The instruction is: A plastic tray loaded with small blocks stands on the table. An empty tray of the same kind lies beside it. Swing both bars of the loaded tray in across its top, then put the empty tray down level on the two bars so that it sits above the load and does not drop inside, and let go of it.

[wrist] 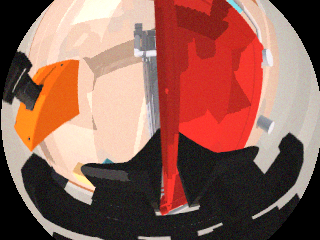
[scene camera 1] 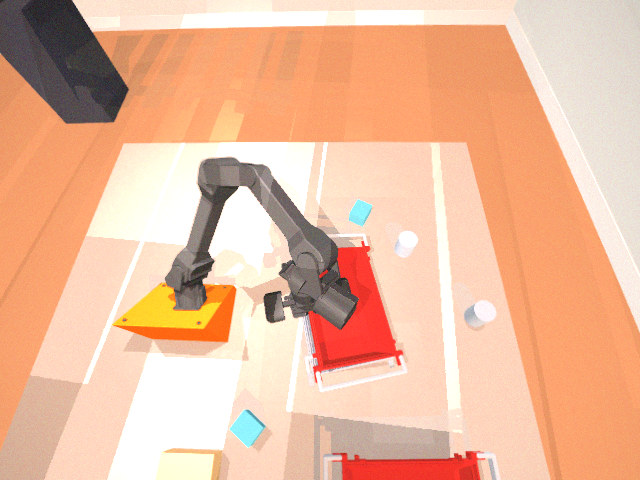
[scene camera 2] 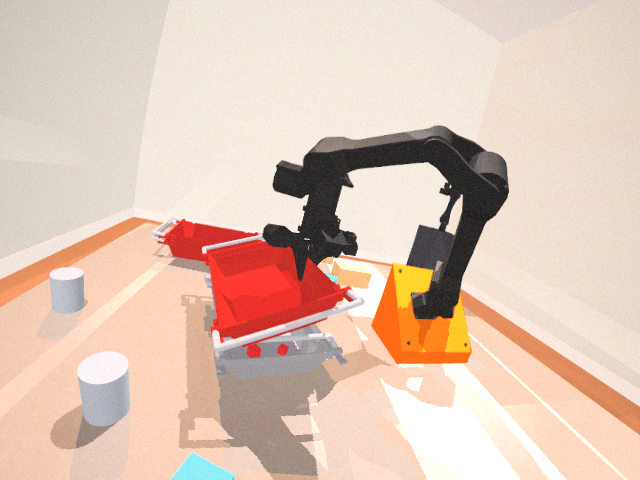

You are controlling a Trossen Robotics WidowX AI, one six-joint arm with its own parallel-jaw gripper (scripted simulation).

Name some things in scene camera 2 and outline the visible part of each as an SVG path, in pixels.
My gripper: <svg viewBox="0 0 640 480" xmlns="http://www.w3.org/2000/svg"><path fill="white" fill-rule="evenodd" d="M336 209L319 206L307 201L306 206L303 205L302 210L305 212L301 226L298 225L297 230L299 233L291 232L282 225L267 223L265 226L263 238L268 245L281 248L290 247L293 250L299 281L302 281L307 258L318 266L323 259L332 256L333 258L338 258L342 252L345 255L356 256L358 251L357 236L354 232L339 229L341 219L335 215Z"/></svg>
A red tray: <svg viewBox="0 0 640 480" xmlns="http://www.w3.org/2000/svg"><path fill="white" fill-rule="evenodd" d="M202 248L203 261L207 261L205 262L206 266L209 265L218 319L213 320L214 326L211 327L212 344L215 352L225 351L240 345L247 347L291 331L297 331L326 320L328 317L361 306L365 302L351 287L341 289L339 284L336 285L309 258L307 258L302 281L299 281L293 250L290 247L272 247L265 241L216 253L207 253L207 250L263 239L263 235ZM349 302L335 307L338 302L343 301L344 298Z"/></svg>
A cream box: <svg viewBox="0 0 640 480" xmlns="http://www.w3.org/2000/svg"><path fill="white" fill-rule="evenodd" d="M334 261L331 275L338 278L336 285L367 289L372 274L365 266Z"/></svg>
